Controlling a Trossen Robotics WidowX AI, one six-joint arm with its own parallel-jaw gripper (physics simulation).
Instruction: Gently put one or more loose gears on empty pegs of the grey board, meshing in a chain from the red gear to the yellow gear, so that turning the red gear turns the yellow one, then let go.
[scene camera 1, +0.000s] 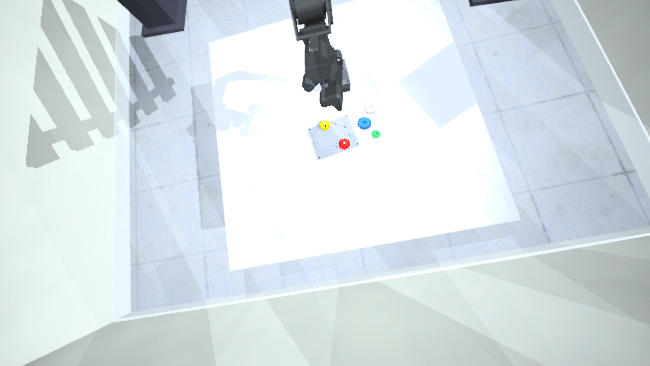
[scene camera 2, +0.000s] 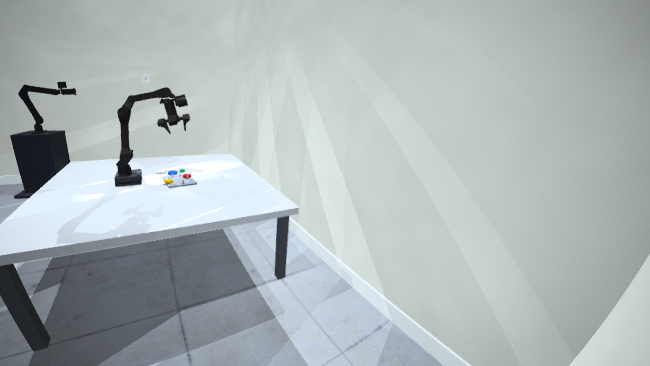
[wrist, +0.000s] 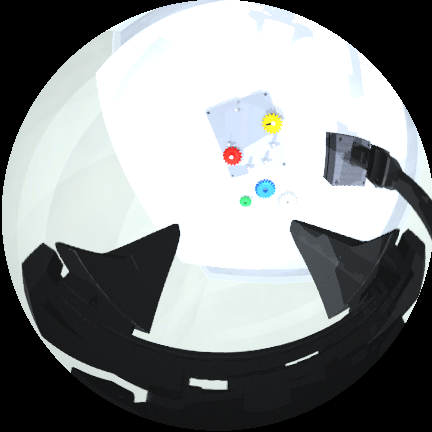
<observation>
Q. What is my gripper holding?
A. Nothing.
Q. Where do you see a grey board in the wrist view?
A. At 244, 130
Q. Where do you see my gripper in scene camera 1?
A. At 340, 99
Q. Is my gripper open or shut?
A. Open.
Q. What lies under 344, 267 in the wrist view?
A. My gripper.
</observation>
